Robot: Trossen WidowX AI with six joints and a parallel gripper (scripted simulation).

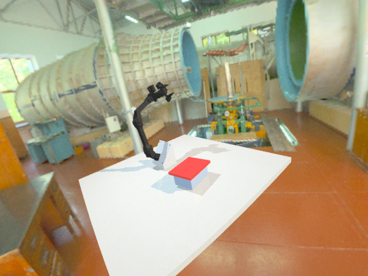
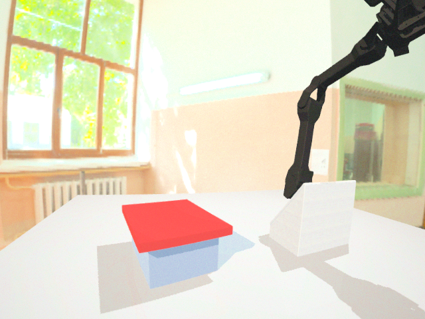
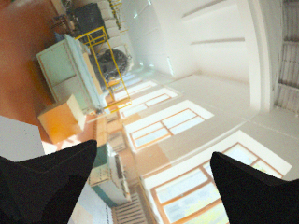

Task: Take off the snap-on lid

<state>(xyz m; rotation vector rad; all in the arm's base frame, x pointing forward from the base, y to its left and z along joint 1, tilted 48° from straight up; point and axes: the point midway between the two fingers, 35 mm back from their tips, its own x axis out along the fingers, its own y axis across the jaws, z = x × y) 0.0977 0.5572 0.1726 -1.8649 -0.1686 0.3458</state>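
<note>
The red lid lies 520 mm below my gripper tip, 360 mm ahead of it and 290 mm to the right of it. Also, from my gripper tip: storage box: 570 mm below, 360 mm ahead, 290 mm to the right.
</note>
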